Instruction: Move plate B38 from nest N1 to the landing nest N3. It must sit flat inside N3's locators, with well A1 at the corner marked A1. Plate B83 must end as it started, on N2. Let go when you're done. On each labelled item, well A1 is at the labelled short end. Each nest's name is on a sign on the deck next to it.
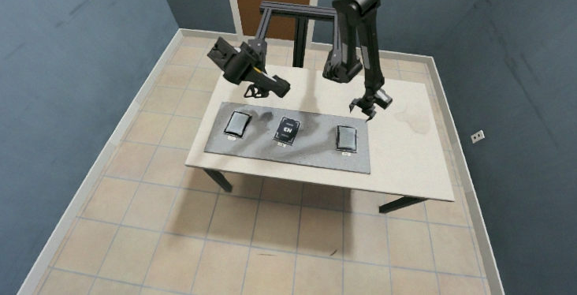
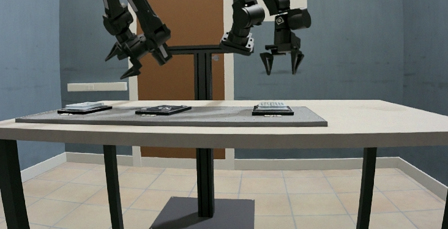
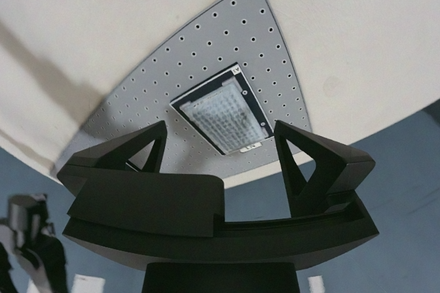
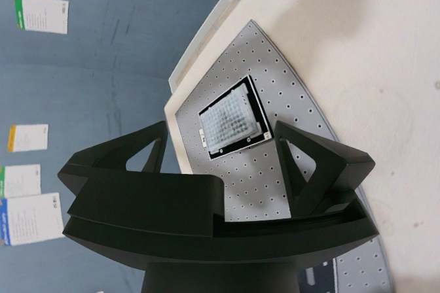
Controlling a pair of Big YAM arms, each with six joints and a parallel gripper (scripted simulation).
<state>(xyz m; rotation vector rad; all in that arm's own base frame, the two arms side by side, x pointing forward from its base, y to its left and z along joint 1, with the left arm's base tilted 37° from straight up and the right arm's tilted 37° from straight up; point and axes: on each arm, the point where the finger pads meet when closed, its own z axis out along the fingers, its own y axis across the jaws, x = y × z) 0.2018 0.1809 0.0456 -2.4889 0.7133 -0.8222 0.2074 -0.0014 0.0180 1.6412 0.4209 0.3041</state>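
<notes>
The nest N1 lies 120 mm below my left hand, 80 mm ahead of it and 30 mm to the right of it. Round my left hand: a1 mark: 310 mm to the right, 110 mm below, 30 mm ahead; then nest N3: 380 mm to the right, 120 mm below, 100 mm ahead; then perforated deck: 360 mm to the right, 130 mm below, 120 mm ahead.
</notes>
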